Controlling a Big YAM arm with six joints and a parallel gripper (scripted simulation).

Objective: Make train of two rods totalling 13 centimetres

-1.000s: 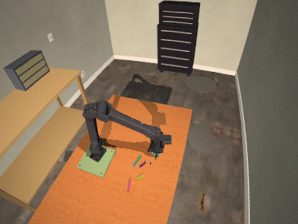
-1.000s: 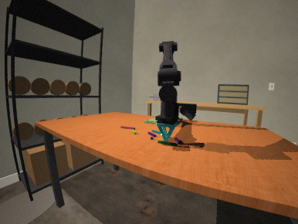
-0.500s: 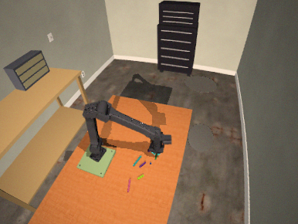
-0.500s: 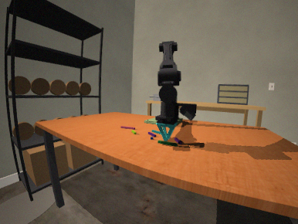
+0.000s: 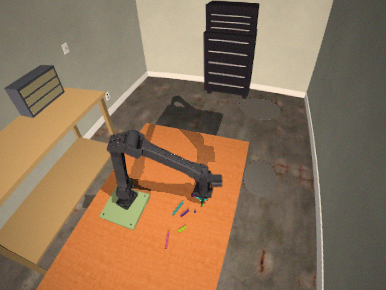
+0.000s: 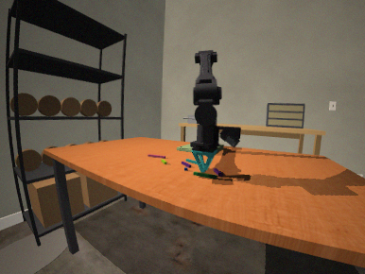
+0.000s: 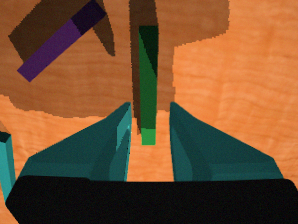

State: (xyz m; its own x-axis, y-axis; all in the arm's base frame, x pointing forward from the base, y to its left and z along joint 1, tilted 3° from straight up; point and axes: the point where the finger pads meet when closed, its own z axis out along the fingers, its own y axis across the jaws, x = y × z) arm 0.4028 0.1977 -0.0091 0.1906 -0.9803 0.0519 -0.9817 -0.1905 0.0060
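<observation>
The green rod lies 20 mm below my hand. The rest, counted from my hand: tiny blue rod (80 mm to the right, 20 mm below, 10 mm behind); turquoise rod (110 mm behind, 100 mm to the right, 20 mm below); lime rod (210 mm to the right, 30 mm behind, 20 mm below).
</observation>
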